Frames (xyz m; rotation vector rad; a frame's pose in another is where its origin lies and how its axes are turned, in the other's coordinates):
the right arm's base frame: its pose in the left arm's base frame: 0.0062 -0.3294 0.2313 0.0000 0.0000 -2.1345
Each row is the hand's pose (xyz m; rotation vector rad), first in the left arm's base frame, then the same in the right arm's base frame.
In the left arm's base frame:
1: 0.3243 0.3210 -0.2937 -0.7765 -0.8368 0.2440
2: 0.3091 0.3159 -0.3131 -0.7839 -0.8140 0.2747
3: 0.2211 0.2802 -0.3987 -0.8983 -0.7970 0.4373
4: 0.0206 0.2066 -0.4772 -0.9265 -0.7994 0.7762
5: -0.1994 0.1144 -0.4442 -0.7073 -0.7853 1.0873
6: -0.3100 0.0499 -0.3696 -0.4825 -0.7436 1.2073
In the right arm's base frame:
1: -0.7197 -0.0786 -0.5250 0.4485 -1.3571 2.0858
2: -0.7073 -0.0888 -0.5444 0.4218 -1.3603 2.1200
3: -0.6301 -0.1441 -0.6300 0.3436 -1.5210 2.2303
4: -0.4608 -0.2742 -0.7085 0.3525 -1.6673 2.5184
5: -0.2653 -0.4109 -0.6755 -0.4696 1.3530 -2.6115
6: -0.1517 -0.4699 -0.6009 -0.5536 1.0337 -2.6375

